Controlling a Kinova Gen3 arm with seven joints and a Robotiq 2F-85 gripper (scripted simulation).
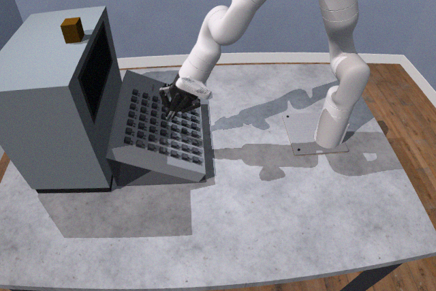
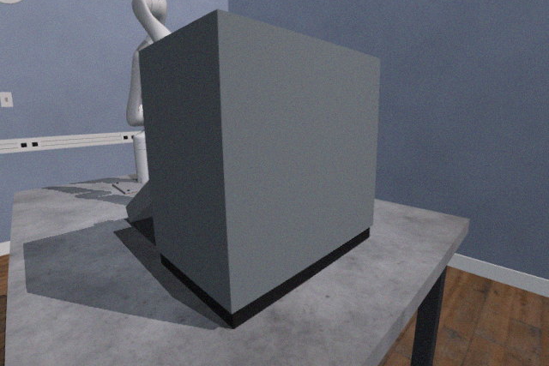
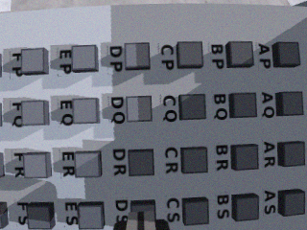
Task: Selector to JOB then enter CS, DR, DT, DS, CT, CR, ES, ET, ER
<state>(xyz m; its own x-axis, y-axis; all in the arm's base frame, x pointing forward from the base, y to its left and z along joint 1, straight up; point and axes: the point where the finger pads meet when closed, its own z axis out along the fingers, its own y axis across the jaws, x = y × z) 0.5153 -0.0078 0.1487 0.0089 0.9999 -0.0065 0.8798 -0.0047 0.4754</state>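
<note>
The key is 10 mm behind my hand, 30 mm to the right of it and 60 mm below it. From my hand the other things lie so: black selector knob: 20 mm ahead, 170 mm to the right, 30 mm below; then sloped keypad: 50 mm ahead, 50 mm to the right, 80 mm below.
</note>
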